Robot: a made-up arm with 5 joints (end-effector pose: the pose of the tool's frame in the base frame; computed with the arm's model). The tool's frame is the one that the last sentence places. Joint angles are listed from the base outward.
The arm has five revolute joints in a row. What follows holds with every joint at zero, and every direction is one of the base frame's. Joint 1 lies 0.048 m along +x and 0.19 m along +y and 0.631 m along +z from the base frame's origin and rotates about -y. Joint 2 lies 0.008 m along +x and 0.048 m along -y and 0.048 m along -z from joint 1 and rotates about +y. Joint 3 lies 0.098 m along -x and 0.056 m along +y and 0.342 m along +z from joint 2 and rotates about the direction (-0.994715, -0.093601, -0.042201). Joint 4 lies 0.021 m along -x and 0.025 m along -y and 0.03 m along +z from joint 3 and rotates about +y. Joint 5 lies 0.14 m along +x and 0.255 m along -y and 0.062 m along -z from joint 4 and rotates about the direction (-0.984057, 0.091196, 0.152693). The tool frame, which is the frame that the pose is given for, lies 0.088 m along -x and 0.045 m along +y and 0.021 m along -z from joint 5; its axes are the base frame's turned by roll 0.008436, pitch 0.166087 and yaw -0.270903 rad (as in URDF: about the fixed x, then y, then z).
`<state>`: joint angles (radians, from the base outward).
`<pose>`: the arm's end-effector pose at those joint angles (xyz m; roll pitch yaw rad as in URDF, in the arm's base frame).
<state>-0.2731 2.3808 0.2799 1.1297 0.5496</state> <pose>0.3774 -0.0646 0.3547 2.1679 -0.5572 -2.5269</pose>
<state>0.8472 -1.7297 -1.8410 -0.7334 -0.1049</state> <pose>0.0658 0.2621 0.4847 -1.4623 -0.9507 -2.6445</pose>
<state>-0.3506 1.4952 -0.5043 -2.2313 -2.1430</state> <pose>0.3561 -0.0727 0.6508 2.0748 -0.0730 -0.4596</pose>
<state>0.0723 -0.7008 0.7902 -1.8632 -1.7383</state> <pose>-0.4503 0.0907 0.8925 -0.7997 -0.5350 2.2373</pose>
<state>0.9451 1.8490 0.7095 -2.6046 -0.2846</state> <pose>0.4544 0.1029 1.0816 -0.6178 -1.3229 1.4712</pose>
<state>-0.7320 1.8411 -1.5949 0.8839 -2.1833</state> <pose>0.1436 0.2221 0.5770 0.1686 0.1624 1.7807</pose>
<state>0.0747 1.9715 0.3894 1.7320 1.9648</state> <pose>0.5539 -0.0971 0.6294 1.0914 -0.4094 -2.6800</pose>
